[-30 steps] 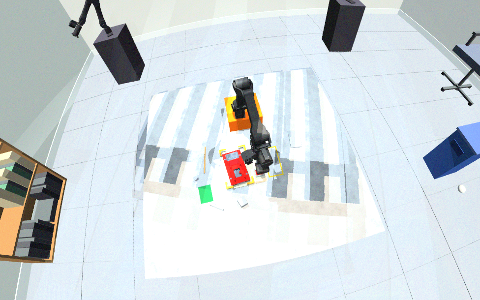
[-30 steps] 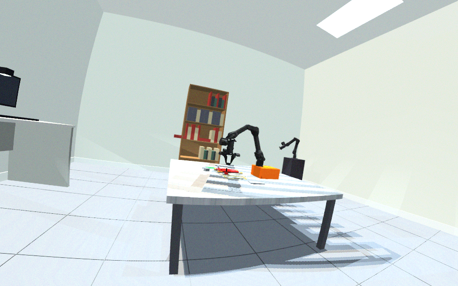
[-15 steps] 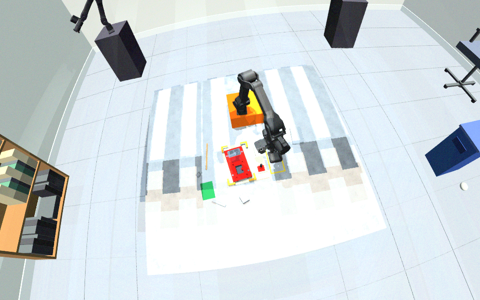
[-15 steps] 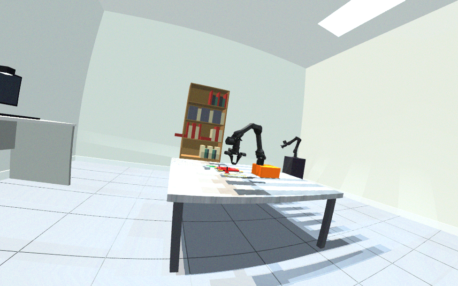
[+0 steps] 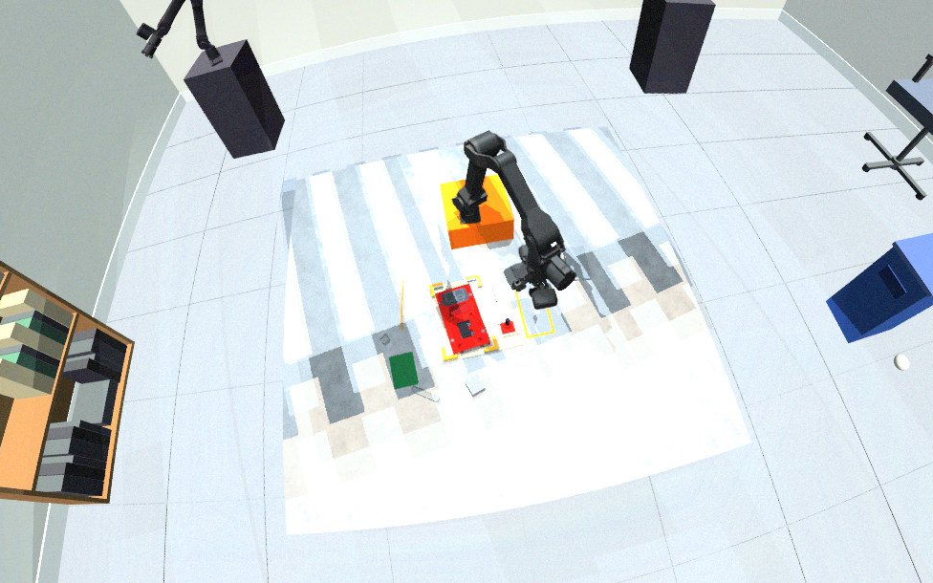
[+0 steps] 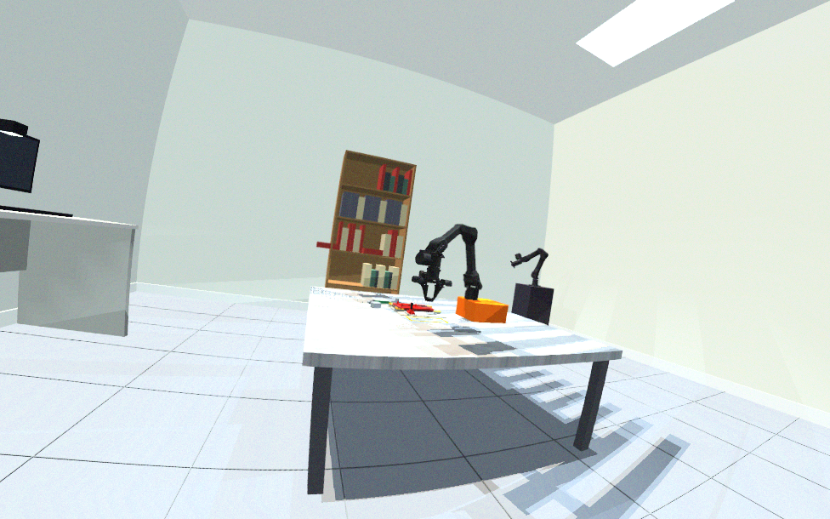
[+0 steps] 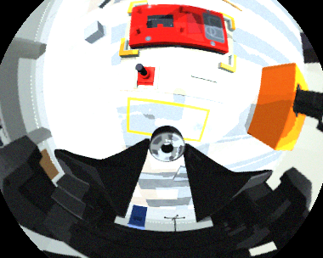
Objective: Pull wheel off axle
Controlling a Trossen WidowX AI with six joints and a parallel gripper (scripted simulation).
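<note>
The dark wheel lies right at my gripper tip. The rest, counted from my gripper tip: thin stick: 50 mm behind, 390 mm to the right, 100 mm below; then green card: 160 mm ahead, 390 mm to the right, 100 mm below.
</note>
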